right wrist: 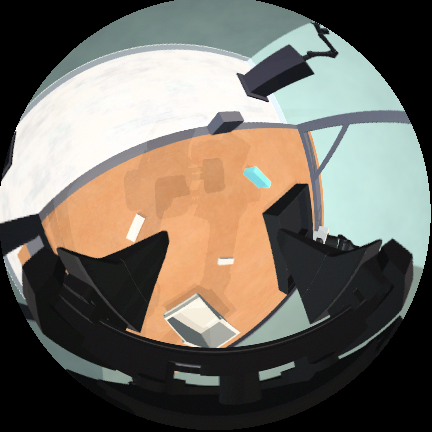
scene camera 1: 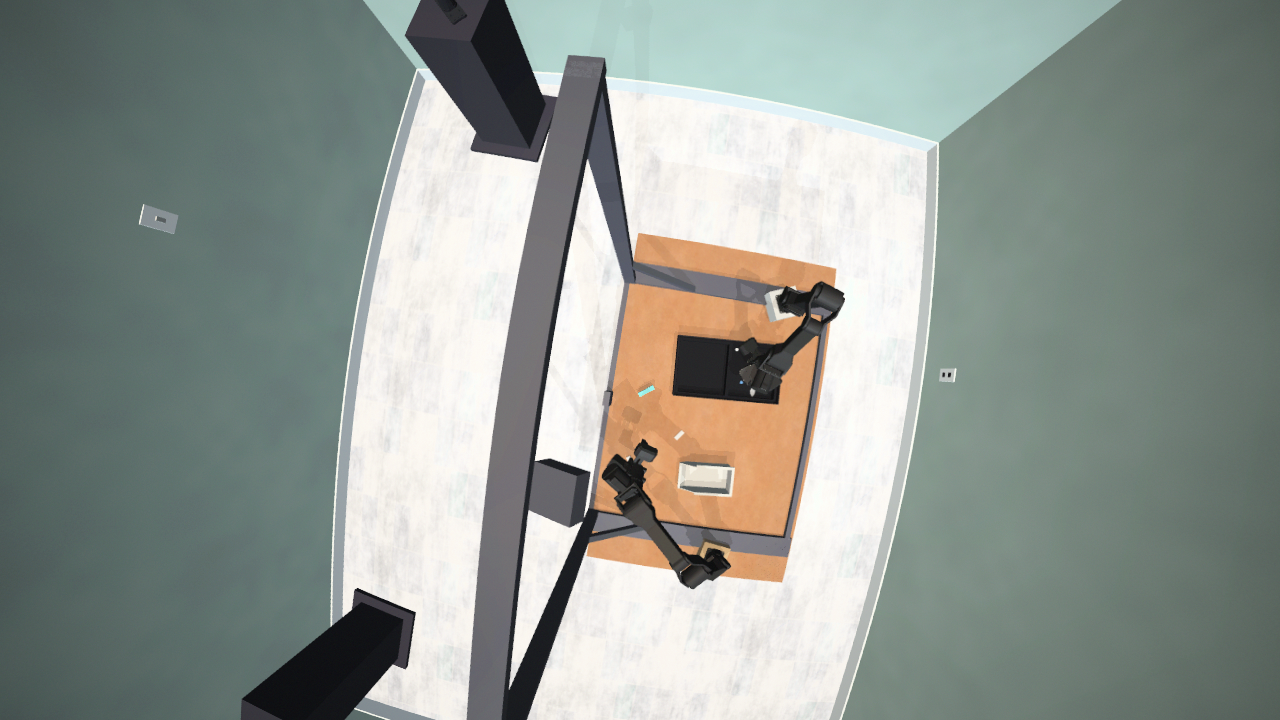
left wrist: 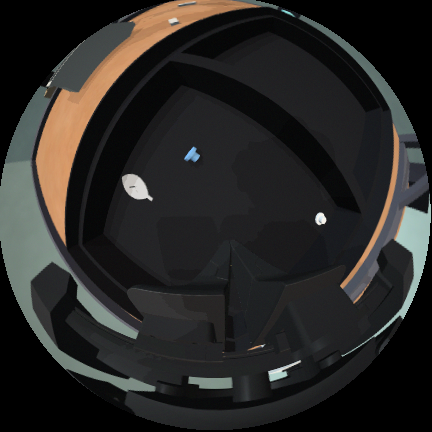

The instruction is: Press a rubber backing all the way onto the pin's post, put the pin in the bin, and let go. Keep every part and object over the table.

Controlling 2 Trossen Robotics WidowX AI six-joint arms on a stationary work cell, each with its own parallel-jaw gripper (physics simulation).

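Frame: origin at the left arm's base, x right, y back, z down, level; millimetres.
Seen in the pictures: left gripper, fingertip midpoint: [left wrist: 228, 244]; right gripper, fingertip midpoint: [right wrist: 223, 235]; left arm's base at its link origin: [right wrist: 326, 240] [scene camera 1: 786, 302]; right arm's base at its link origin: [scene camera 1: 713, 557].
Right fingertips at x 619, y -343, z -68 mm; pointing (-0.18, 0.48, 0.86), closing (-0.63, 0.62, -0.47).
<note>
Offsets run from my right fingertips to a thing's top centre. "spot": to the spot under its first point. Level surfaces: height alone.
A white leaf-shaped pin @[dy +69, dx -441, dz +130 mm] [scene camera 1: 752, 392] [left wrist: 135, 186] lies in one compartment of the black tray @[dy +167, dx -369, dz +93 mm] [scene camera 1: 699, 395] [left wrist: 172, 61], with a short stub at one end. A blue backing @[dy +113, dx -408, dz +129 mm] [scene camera 1: 741, 382] [left wrist: 192, 155] lies near it, and a small white backing @[dy +229, dx -422, dz +132 mm] [scene camera 1: 736, 349] [left wrist: 320, 218] lies at the right in the left wrist view. My left gripper [scene camera 1: 748, 362] [left wrist: 228, 244] is shut and empty, low over that compartment; the floor beneath its fingers is hidden. My right gripper [scene camera 1: 633, 459] [right wrist: 223, 235] is open and empty, above the table. The white bin @[spot: dy -226, dx -192, dz +87 mm] [scene camera 1: 707, 491] [right wrist: 173, 309] stands beyond the tray.
A cyan block @[dy +167, dx -72, dz +110 mm] [scene camera 1: 646, 390] [right wrist: 257, 177] lies on the orange table @[dz +144 mm] [scene camera 1: 653, 313]. A small white block @[dy -17, dx -145, dz +137 mm] [scene camera 1: 679, 435] [right wrist: 226, 260] lies between tray and bin. Another white block @[dy -68, dx +46, dz +135 mm] [right wrist: 135, 227] lies at the left in the right wrist view. Grey frame bars edge the table.
</note>
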